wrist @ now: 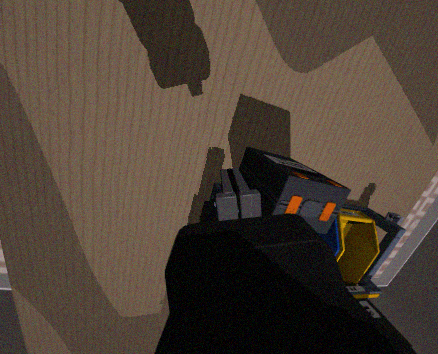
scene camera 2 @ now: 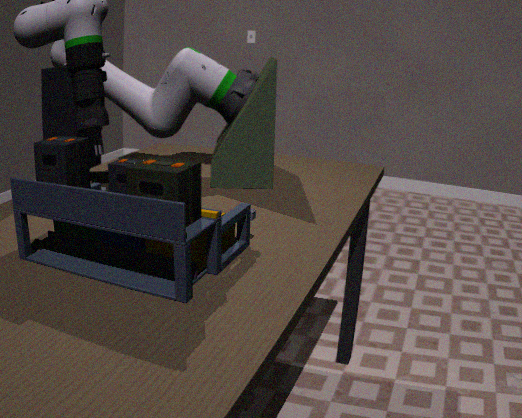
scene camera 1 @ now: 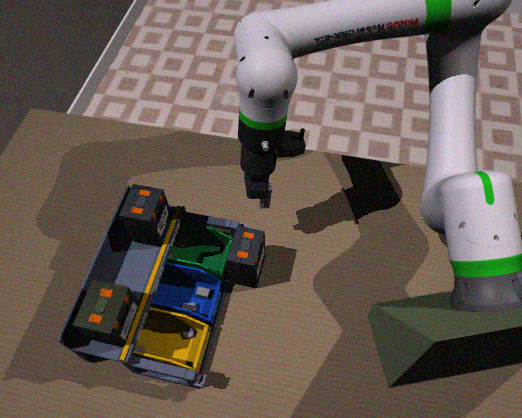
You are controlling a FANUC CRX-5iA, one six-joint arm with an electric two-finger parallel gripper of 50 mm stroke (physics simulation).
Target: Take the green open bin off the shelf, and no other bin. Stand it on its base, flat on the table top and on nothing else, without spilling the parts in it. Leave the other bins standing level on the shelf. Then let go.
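Frame: origin at the arm's base, x ahead, y left, z up, level; centimetres.
Where they show: gripper, fingertip midpoint: (wrist: pixel 230 180) (scene camera 2: pixel 100 154) (scene camera 1: pixel 264 206); arm's base, link origin: (scene camera 2: pixel 243 103) (scene camera 1: pixel 492 302).
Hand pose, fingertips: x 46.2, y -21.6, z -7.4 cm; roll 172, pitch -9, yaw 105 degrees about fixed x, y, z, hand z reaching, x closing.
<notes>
Each offset is from my fingertips to the top centre of the thing.
The green open bin @(dx +16.5, dy +8.6, dz -5.4 cm) (scene camera 1: pixel 212 260) stands at the far end of the front row of the grey shelf (scene camera 1: pixel 140 265) (scene camera 2: pixel 100 202) (wrist: pixel 392 255). Its inside is partly in shadow, so its parts are hard to make out. It is hidden in the wrist view. A dark grey box with orange marks @(dx +3.0, dy +10.3, dz -0.4 cm) (scene camera 1: pixel 247 247) (wrist: pixel 312 200) stands right in front of the bin. My gripper (scene camera 1: pixel 265 204) (scene camera 2: pixel 98 149) (wrist: pixel 230 180) is shut with nothing between the fingers. It is in the air beyond the shelf's green-bin end, beside the dark box and apart from the bin.
A blue bin @(dx +17.4, dy +19.7, dz -5.4 cm) (scene camera 1: pixel 175 287) and a yellow bin @(dx +18.7, dy +30.8, dz -5.4 cm) (scene camera 1: pixel 165 345) (wrist: pixel 357 250) stand beside the green bin. Another dark box @(dx +25.7, dy +7.0, dz +8.8 cm) (scene camera 1: pixel 145 215) (scene camera 2: pixel 62 160) and an olive box @(dx +28.6, dy +29.9, dz +6.3 cm) (scene camera 1: pixel 102 310) (scene camera 2: pixel 172 185) stand in the back row. A green wedge (scene camera 1: pixel 400 320) (scene camera 2: pixel 255 145) carries the arm's base.
</notes>
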